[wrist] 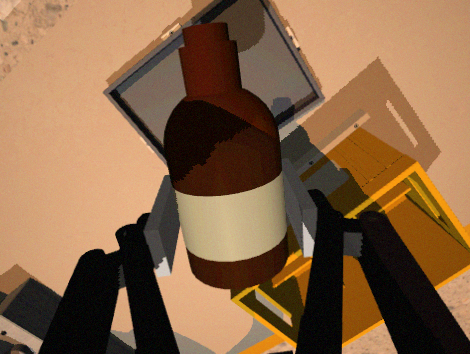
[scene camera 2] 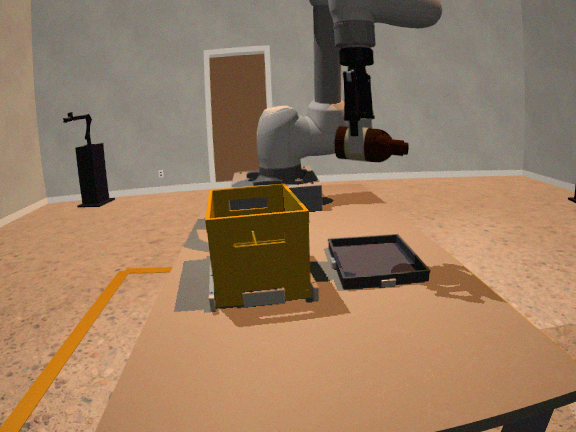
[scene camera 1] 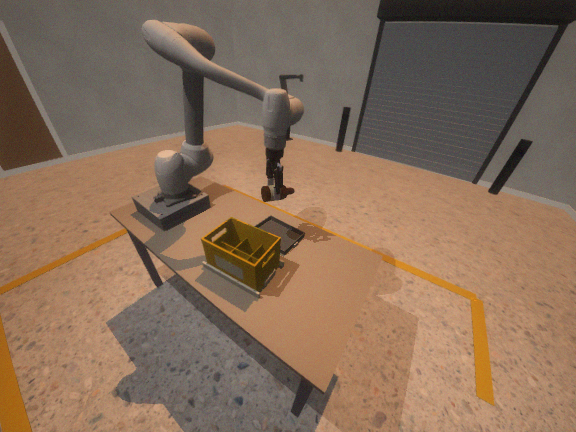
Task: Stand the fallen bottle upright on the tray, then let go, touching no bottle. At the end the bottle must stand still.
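Pixels of known places: gripper, between the fingertips: [wrist: 229, 185] [scene camera 2: 361, 150] [scene camera 1: 273, 195]; arm's base, origin of its link: [scene camera 2: 281, 178] [scene camera 1: 177, 195].
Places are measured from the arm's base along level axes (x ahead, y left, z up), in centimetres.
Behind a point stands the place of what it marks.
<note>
A brown bottle [scene camera 1: 266, 194] {x 60.6, y 22.2, z 19.8 cm} [scene camera 2: 378, 145] {x 63.9, y 31.2, z 18.3 cm} [wrist: 225, 150] {x 60.8, y 31.8, z 21.5 cm} with a cream label lies nearly level in the air, its neck to the right in both scene views. My gripper [scene camera 1: 275, 190] {x 59.1, y 27.7, z 16.7 cm} [scene camera 2: 355, 132] [wrist: 229, 185] {x 59.1, y 27.7, z 16.7 cm} points down and is shut on the bottle, one pad on each side of the label. It holds the bottle well above the table. The dark, low-walled tray [scene camera 1: 288, 225] {x 58.9, y 40.0, z -7.7 cm} [scene camera 2: 415, 276] {x 70.4, y 39.1, z -8.3 cm} [wrist: 134, 122] {x 46.6, y 32.6, z -7.4 cm} lies on the table below; no bottle shows standing on it. In the wrist view the bottle's neck and shoulder hide part of the tray.
A tall yellow crate [scene camera 1: 267, 267] {x 79.5, y 7.5, z -1.2 cm} [scene camera 2: 260, 270] {x 79.3, y 8.3, z -2.9 cm} [wrist: 375, 155] {x 74.5, y 16.7, z 1.8 cm} with dividers stands close beside the tray, with pale rails along its foot. The robot's base [scene camera 1: 172, 207] {x 10.6, y -6.7, z -0.8 cm} [scene camera 2: 307, 197] {x 11.4, y 10.8, z -4.7 cm} is at the far end of the table [scene camera 1: 320, 320] {x 106.9, y 10.9, z -9.8 cm} [scene camera 2: 325, 370] {x 100.3, y 21.5, z -9.7 cm}. A dark stand [scene camera 2: 92, 170] is on the floor behind.
</note>
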